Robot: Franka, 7 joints.
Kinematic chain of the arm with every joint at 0, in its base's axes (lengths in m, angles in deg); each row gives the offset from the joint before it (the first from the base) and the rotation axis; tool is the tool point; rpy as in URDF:
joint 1: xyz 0 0 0.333 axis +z
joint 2: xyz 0 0 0 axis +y
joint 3: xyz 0 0 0.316 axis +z
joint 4: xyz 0.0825 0 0 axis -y
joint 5: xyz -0.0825 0 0.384 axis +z
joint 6: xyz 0 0 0 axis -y
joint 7: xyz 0.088 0 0 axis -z
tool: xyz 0 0 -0.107 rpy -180 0 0
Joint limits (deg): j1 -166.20..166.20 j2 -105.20..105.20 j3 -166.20..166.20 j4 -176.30..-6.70 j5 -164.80..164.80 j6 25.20..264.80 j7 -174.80..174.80
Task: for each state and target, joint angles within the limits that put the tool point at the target. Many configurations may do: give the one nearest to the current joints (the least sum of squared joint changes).
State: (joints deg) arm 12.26 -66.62 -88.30 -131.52 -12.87 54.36 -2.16
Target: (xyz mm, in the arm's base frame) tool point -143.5 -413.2 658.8
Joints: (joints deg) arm -3.60 -67.68 -57.08 -94.46 -5.70 63.96 -2.16
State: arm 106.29 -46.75 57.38 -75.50 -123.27 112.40 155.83
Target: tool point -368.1 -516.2 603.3
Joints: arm 123.67 -61.78 82.04 -101.18 -121.16 116.56 155.83
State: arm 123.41 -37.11 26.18 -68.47 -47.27 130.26 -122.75
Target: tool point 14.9 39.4 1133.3
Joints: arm 122.02 -37.57 -1.19 -61.47 -48.83 127.83 -122.75
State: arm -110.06 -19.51 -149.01 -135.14 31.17 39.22 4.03
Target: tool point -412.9 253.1 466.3
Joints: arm -89.39 -14.72 -129.80 -105.84 44.69 52.83 4.03
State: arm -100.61 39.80 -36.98 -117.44 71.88 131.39 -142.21
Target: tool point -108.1 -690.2 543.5
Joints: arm -81.20 19.00 -22.79 -87.39 73.37 131.29 -142.21
